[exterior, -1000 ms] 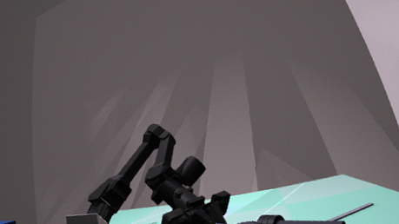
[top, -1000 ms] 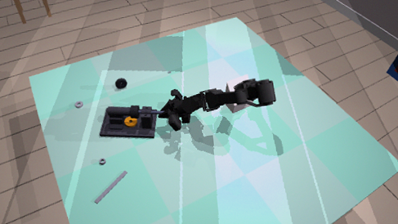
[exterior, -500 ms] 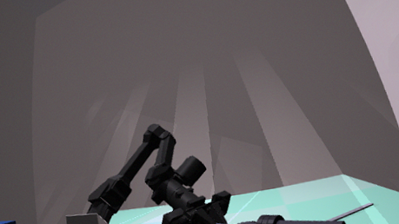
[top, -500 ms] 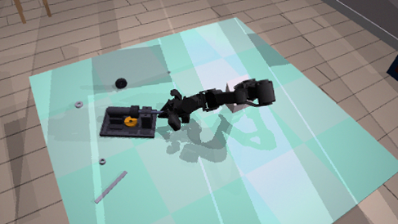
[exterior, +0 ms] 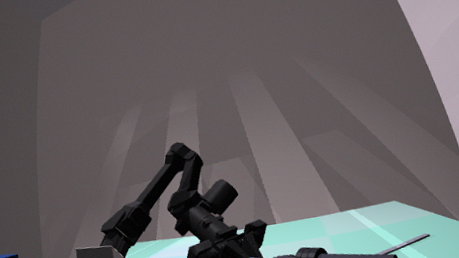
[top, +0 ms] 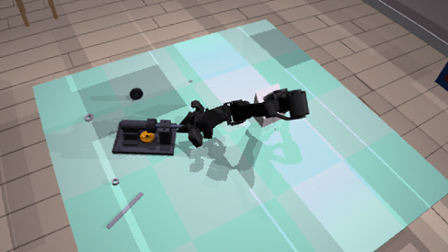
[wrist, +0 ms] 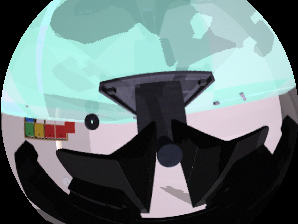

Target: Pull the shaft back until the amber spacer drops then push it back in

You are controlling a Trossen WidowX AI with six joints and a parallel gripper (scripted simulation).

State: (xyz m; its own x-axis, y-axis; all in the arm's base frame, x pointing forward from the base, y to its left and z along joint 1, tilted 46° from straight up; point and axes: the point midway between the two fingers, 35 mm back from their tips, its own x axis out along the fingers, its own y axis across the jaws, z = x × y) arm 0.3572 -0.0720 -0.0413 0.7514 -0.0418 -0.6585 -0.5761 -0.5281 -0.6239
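The amber spacer lies 10 cm ahead of my gripper tip, 7 cm to the right of it and 5 cm below it. The rest, counted from my gripper tip: grey bar: 30 cm ahead, 16 cm to the left, 6 cm below; then shaft: 4 cm ahead, 3 cm to the right, 2 cm above.
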